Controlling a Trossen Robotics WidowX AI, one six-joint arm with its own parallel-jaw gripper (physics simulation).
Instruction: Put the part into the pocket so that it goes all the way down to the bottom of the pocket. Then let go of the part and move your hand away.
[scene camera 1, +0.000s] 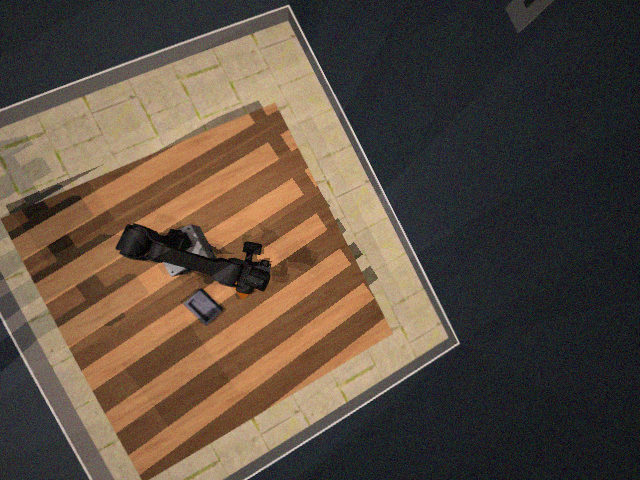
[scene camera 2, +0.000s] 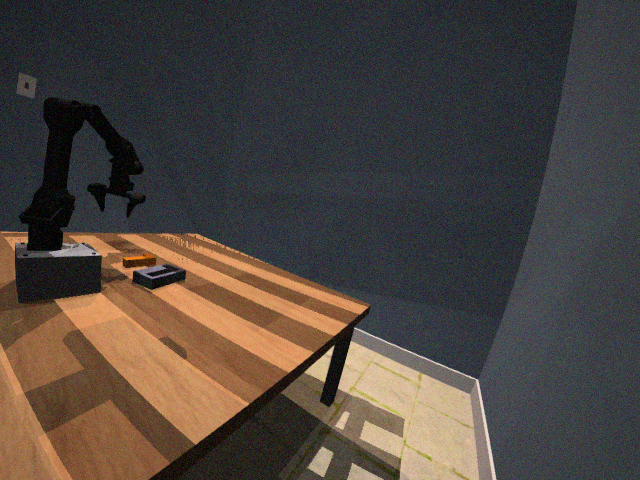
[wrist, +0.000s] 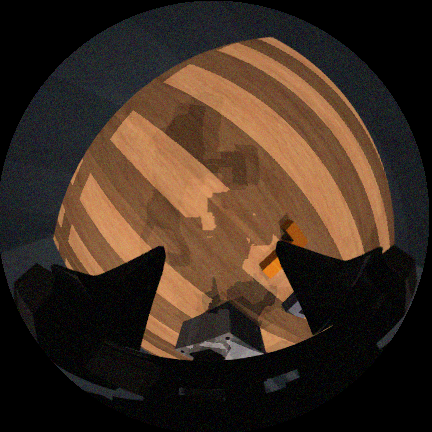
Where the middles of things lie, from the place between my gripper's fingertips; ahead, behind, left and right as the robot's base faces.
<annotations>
Right now my hand is 60 mm short of the orange part (wrist: 294, 235), 120 mm to the left of it and 150 mm above it. The rest, counted from my hand: pocket block (scene camera 2: 153, 277) 70 mm ahead, 310 mm to the right, 150 mm below.
</annotations>
